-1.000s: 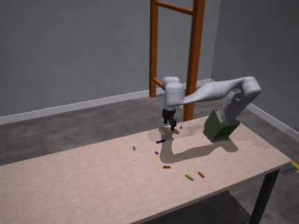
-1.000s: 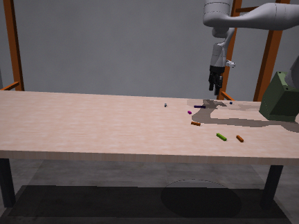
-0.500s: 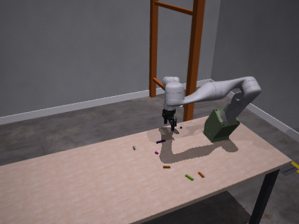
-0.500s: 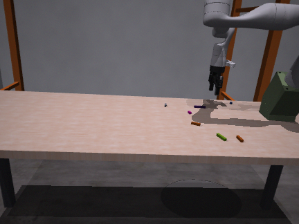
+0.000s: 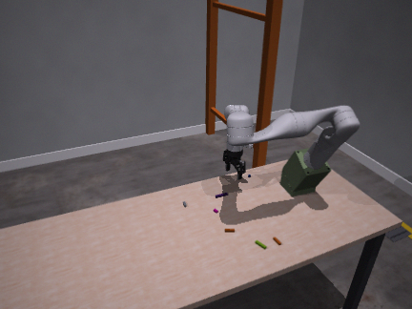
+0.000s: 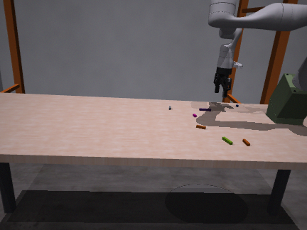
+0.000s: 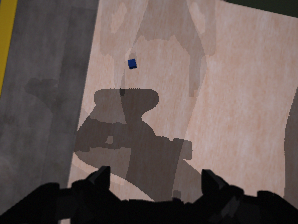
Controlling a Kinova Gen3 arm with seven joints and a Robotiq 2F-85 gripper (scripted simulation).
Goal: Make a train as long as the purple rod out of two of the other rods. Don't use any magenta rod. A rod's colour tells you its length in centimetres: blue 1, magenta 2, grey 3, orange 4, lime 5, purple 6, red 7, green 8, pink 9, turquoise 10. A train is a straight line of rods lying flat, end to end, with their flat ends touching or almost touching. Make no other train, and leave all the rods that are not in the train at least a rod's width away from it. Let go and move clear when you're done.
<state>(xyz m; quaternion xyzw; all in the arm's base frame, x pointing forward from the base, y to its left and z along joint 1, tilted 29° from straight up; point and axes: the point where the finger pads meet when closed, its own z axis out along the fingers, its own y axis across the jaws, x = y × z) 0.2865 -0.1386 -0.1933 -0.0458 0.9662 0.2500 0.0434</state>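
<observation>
Right now the blue rod is 130 mm behind my hand, 50 mm to the right of it and 80 mm below it. Also, from my hand: magenta rod: 160 mm ahead, 130 mm to the left, 80 mm below; purple rod: 80 mm ahead, 40 mm to the left, 80 mm below; grey rod: 260 mm ahead, 30 mm to the left, 80 mm below.
</observation>
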